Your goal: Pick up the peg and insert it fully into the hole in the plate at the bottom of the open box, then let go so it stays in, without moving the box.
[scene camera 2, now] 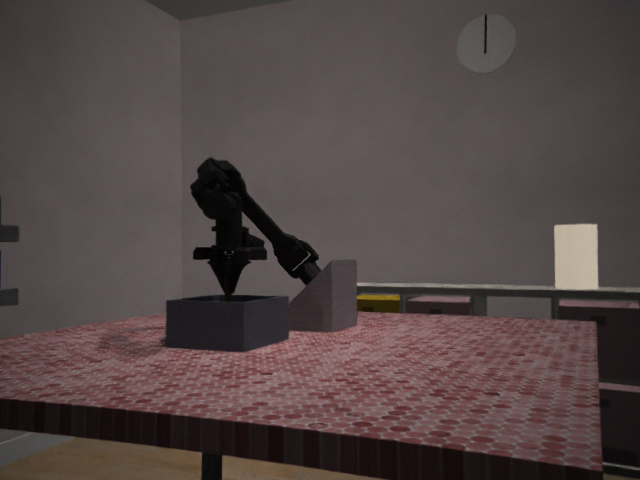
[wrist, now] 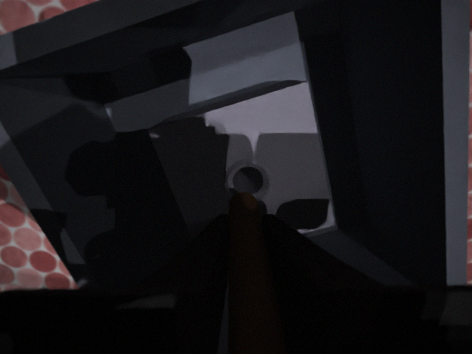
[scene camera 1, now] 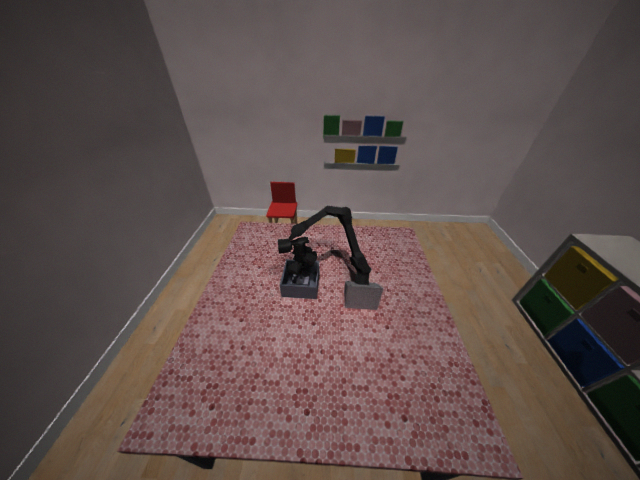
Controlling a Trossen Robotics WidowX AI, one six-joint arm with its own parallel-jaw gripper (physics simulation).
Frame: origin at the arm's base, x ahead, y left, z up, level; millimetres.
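Seen in the pictures: gripper, fingertip midpoint: (scene camera 2: 228, 293) (wrist: 245, 224) (scene camera 1: 300, 270); arm's base, link origin: (scene camera 2: 319, 284) (scene camera 1: 362, 283).
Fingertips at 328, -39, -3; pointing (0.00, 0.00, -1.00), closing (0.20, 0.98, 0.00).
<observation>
Pixels of each thing's middle, then the offset from my fingertips to it, as dx, dy, dz. Level surfaces: height alone.
- brown-orange peg, body centre: (wrist: 248, 258) (scene camera 2: 227, 284) +3, -1, +19
- open dark grey box, body centre: (wrist: 247, 175) (scene camera 2: 229, 320) (scene camera 1: 300, 278) +2, +4, -60
- pale plate, body centre: (wrist: 245, 168) (scene camera 1: 301, 280) +2, +4, -74
- red-patterned table, surface height: dz -109
My gripper (scene camera 2: 227, 293) (wrist: 245, 224) is shut on the brown-orange peg (wrist: 248, 275), fingers pointing down. In scene camera 2 its fingertips are at the rim height of the open dark grey box (scene camera 1: 299, 291) (scene camera 2: 206, 325) (wrist: 456, 150). The pale plate (wrist: 295, 165) lies at the bottom of the box, partly in shadow. In the wrist view the peg's tip lies just below the dark round hole (wrist: 248, 180) and its raised ring, and the hole still shows beyond the tip. The gap between tip and plate is hard to judge. The box walls hide the peg's lower end in scene camera 2.
The arm's grey wedge-shaped base (scene camera 1: 362, 296) (scene camera 2: 338, 297) stands on the red-patterned table (scene camera 1: 310, 372) (scene camera 2: 361, 372), to the right of the box. The box walls surround the fingers. A red chair (scene camera 1: 282, 201) stands behind the table.
</observation>
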